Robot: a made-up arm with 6 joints.
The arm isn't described. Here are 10 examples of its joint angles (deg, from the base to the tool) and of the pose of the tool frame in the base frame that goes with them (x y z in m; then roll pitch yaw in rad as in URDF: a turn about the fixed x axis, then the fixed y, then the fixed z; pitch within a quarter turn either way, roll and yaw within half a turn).
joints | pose
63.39 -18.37 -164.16 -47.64 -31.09 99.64 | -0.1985 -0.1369 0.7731 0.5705 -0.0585 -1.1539
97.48 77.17 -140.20 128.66 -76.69 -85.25 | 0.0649 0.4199 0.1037 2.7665 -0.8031 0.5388
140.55 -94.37 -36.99 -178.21 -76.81 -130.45 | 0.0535 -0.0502 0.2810 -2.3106 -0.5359 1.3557
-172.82 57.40 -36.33 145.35 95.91 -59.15 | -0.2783 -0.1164 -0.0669 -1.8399 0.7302 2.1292
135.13 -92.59 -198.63 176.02 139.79 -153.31 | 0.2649 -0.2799 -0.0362 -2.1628 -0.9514 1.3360
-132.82 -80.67 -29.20 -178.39 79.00 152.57 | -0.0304 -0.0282 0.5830 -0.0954 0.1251 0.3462
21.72 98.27 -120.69 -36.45 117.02 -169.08 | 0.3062 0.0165 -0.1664 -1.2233 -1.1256 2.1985
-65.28 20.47 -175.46 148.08 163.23 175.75 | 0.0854 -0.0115 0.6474 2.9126 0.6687 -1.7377
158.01 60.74 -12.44 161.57 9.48 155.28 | 0.0576 0.0043 0.0477 -2.6040 0.4516 -2.6686
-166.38 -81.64 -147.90 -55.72 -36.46 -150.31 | 0.5869 0.0044 0.3723 0.6041 -1.2401 2.2142
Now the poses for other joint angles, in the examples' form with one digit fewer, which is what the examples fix.
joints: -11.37 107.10 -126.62 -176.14 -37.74 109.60
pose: 0.231 -0.035 -0.224 -2.833 0.084 0.983
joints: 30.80 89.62 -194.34 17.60 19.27 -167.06
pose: 0.549 0.308 0.367 1.699 1.044 2.320
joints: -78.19 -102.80 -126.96 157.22 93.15 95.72
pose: -0.081 0.646 0.280 -2.433 -0.236 -0.138
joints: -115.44 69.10 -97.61 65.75 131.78 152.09
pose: -0.019 -0.397 0.043 1.042 -0.513 2.118
